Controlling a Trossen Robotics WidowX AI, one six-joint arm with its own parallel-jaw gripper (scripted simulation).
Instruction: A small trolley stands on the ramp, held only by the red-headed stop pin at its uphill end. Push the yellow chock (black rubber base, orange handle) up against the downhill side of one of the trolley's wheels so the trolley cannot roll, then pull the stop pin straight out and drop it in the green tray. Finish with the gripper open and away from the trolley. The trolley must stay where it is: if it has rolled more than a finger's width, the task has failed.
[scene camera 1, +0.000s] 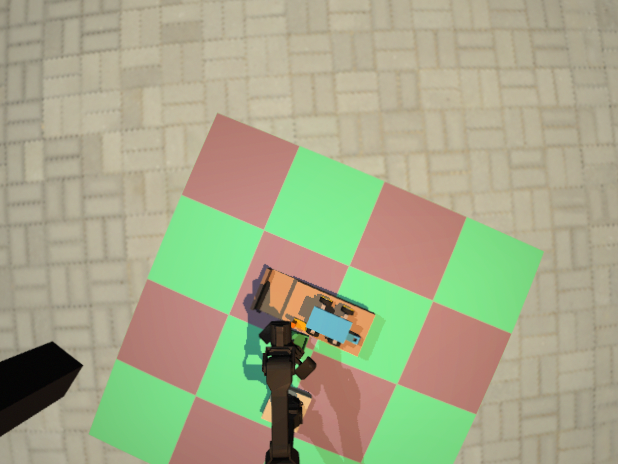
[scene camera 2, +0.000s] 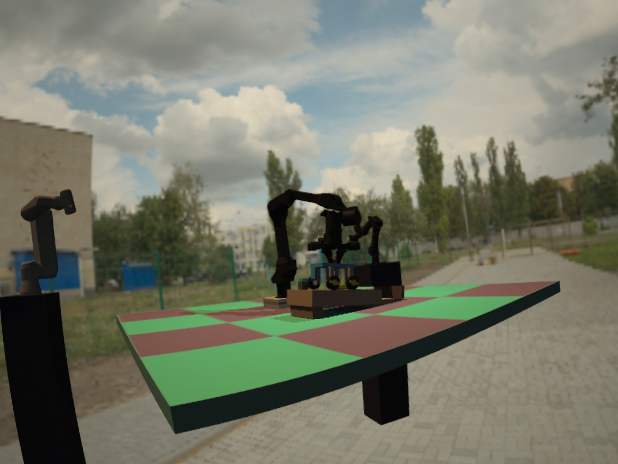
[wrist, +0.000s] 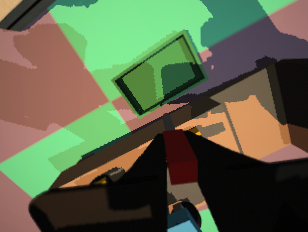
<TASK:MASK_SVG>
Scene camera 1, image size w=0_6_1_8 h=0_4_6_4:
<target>blue trolley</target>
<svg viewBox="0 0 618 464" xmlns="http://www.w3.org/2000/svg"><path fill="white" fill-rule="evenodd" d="M320 297L319 302L322 303L322 307L320 309L314 306L306 324L306 333L316 338L319 337L319 334L323 334L329 337L327 341L329 344L337 347L344 344L346 340L357 344L360 338L349 333L353 322L347 320L349 315L354 315L354 309L342 306L341 311L345 312L342 318L329 311L324 311L326 305L332 306L333 301L323 296Z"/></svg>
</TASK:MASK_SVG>
